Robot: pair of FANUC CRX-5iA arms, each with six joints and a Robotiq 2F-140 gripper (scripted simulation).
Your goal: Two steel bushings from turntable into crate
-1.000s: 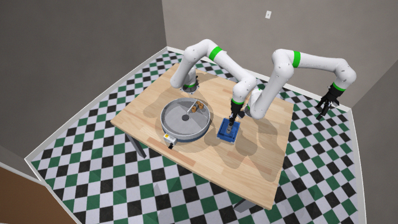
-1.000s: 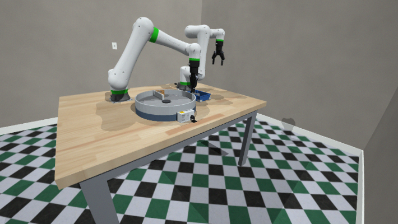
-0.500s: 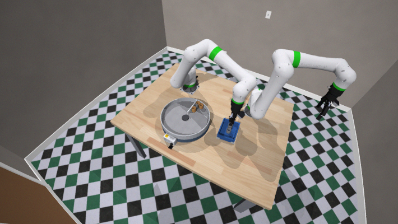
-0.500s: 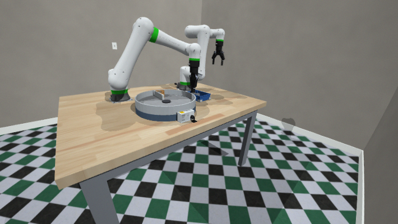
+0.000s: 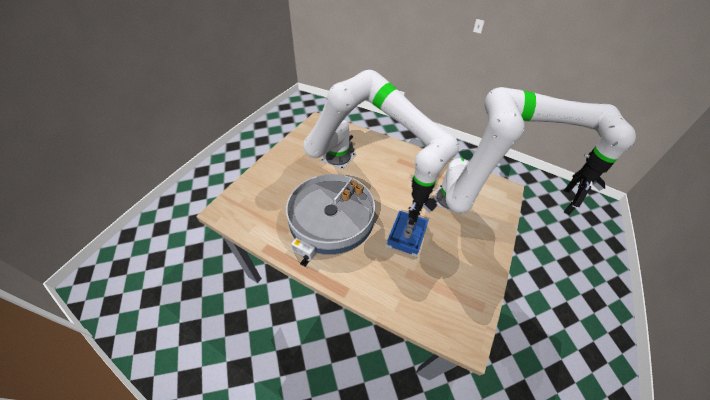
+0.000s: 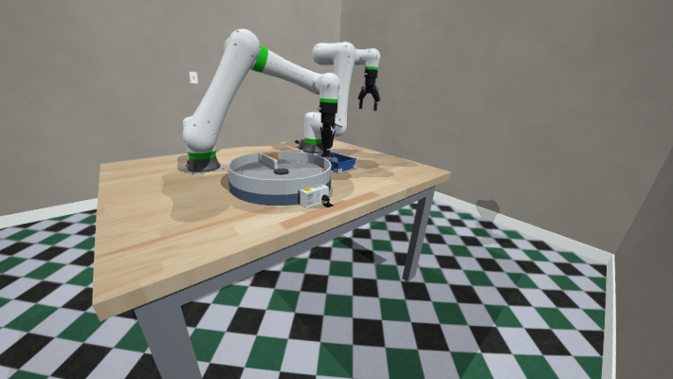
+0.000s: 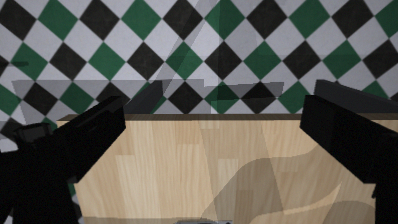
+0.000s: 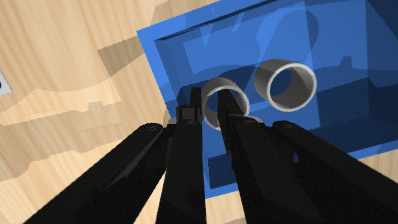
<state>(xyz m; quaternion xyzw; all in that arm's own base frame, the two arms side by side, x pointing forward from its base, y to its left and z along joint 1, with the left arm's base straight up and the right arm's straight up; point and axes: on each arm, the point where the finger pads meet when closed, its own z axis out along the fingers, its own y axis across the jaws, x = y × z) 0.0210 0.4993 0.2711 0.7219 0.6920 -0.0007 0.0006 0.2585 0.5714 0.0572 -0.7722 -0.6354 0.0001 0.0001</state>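
Note:
The blue crate lies 6 cm ahead of my right hand and 3 cm below it. Also, from my right hand: turntable (14 cm ahead, 37 cm to the right).

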